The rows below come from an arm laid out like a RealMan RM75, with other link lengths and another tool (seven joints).
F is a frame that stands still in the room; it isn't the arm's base.
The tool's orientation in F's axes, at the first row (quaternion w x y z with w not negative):
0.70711 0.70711 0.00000 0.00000
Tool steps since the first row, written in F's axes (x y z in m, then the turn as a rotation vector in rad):
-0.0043 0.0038 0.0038 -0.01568 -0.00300 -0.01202
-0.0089 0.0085 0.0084 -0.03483 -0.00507 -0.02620
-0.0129 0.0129 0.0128 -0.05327 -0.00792 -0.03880
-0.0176 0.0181 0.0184 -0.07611 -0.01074 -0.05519
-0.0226 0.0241 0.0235 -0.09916 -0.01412 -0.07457
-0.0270 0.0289 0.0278 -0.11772 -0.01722 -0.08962
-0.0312 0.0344 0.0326 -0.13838 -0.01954 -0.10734
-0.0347 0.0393 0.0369 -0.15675 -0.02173 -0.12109
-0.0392 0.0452 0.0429 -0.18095 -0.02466 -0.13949
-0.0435 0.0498 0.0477 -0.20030 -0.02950 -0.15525
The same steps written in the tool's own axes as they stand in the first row. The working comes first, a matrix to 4 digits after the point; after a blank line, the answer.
The tool's axes in the first row as the columns of a matrix, in F's axes (used below as rounded here):
1.0000 0.0000 0.0000
0.0000 0.0000 -1.0000
0.0000 1.0000 0.0000

-0.0043 0.0038 -0.0038 -0.01568 -0.01202 0.00300
-0.0089 0.0084 -0.0085 -0.03483 -0.02620 0.00507
-0.0129 0.0128 -0.0129 -0.05327 -0.03880 0.00792
-0.0176 0.0184 -0.0181 -0.07611 -0.05519 0.01074
-0.0226 0.0235 -0.0241 -0.09916 -0.07457 0.01412
-0.0270 0.0278 -0.0289 -0.11772 -0.08962 0.01722
-0.0312 0.0326 -0.0344 -0.13838 -0.10734 0.01954
-0.0347 0.0369 -0.0393 -0.15675 -0.12109 0.02173
-0.0392 0.0429 -0.0452 -0.18095 -0.13949 0.02466
-0.0435 0.0477 -0.0498 -0.20030 -0.15525 0.02950

